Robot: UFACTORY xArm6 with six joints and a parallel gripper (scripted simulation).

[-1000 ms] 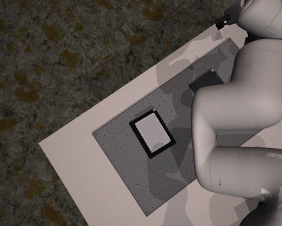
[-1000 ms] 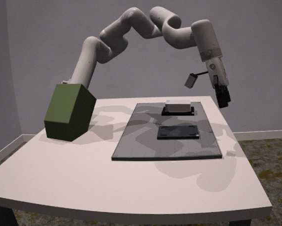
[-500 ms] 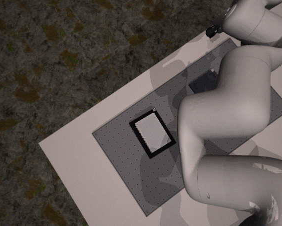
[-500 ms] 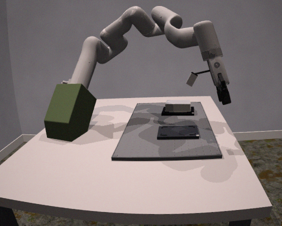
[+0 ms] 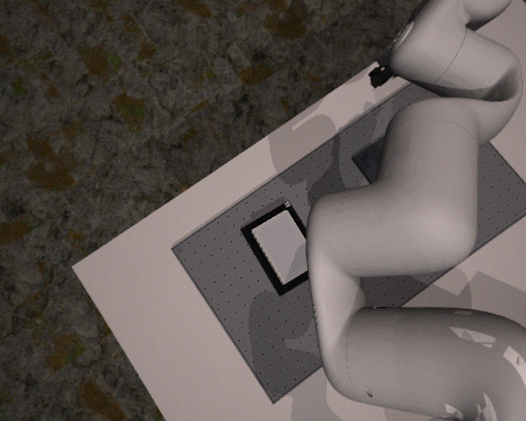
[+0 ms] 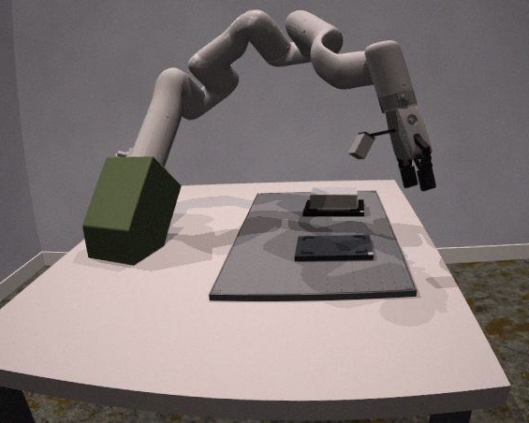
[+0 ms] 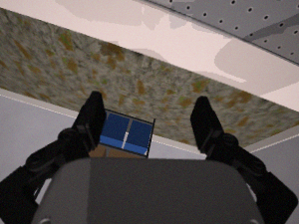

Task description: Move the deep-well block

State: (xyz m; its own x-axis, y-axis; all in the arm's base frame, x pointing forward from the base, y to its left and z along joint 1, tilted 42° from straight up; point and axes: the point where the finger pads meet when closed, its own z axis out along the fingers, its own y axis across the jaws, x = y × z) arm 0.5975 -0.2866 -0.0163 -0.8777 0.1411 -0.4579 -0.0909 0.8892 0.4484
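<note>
Now: hand 360 mm to the right of the deep-well block, 140 mm past it and 130 mm above it. Round my hand: nest N2 (170 mm behind, 150 mm below, 70 mm to the left); then black nest (360 mm to the left, 150 mm below, 140 mm behind).
</note>
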